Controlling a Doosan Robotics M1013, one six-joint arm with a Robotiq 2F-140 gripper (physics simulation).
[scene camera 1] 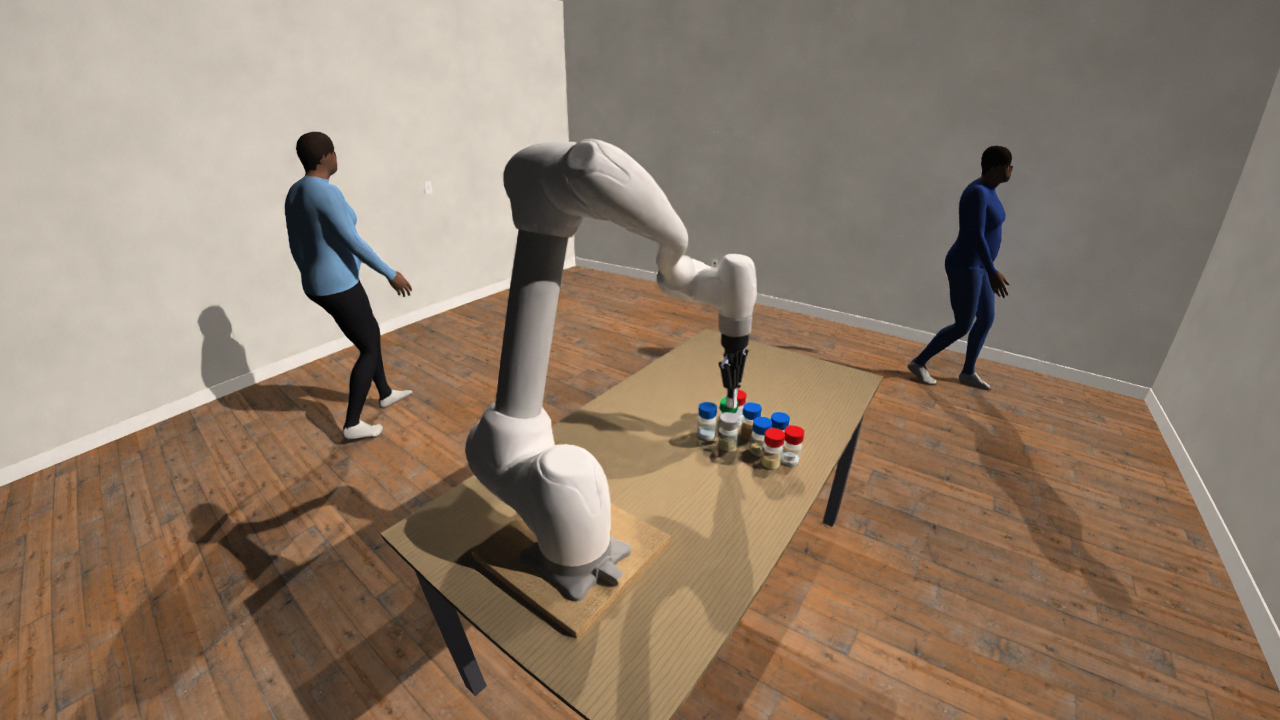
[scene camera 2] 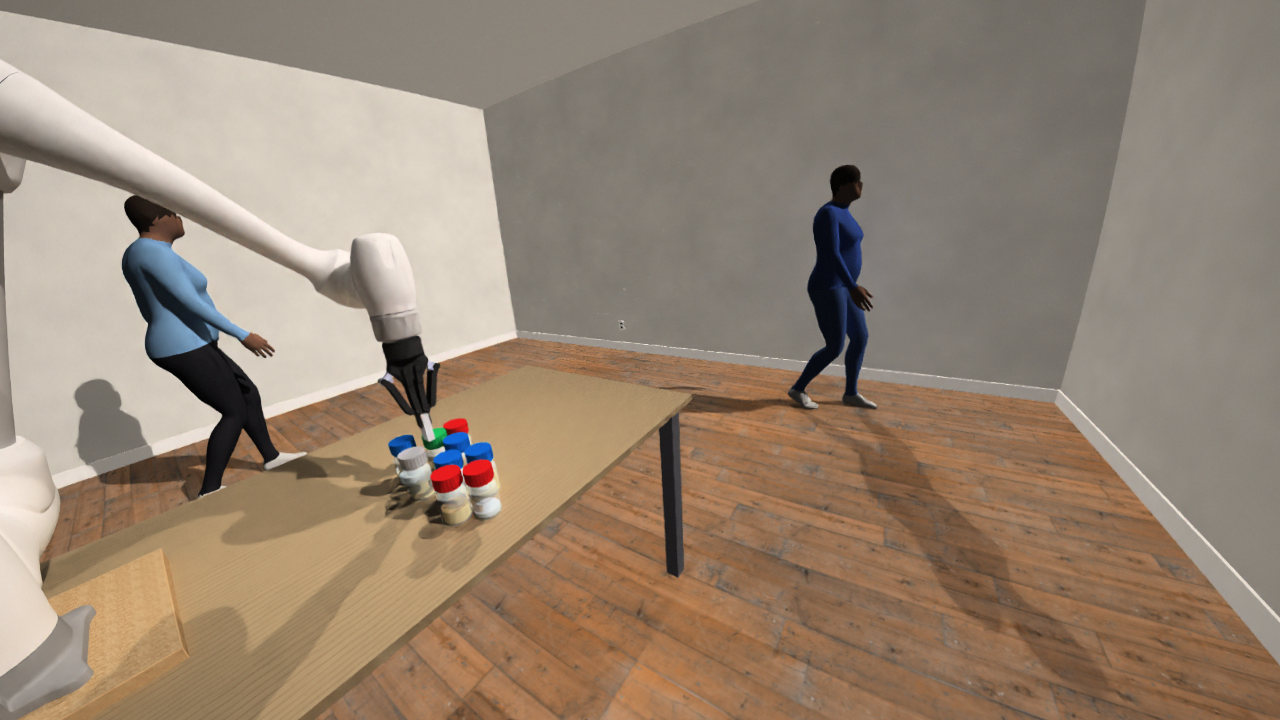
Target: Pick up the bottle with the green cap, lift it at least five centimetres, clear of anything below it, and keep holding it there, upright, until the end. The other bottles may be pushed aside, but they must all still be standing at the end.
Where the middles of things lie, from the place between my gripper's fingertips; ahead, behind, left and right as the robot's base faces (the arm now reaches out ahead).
My gripper is now 50 mm past the grey-capped bottle (scene camera 2: 417,472), 20 mm to the left of it and 50 mm above it.
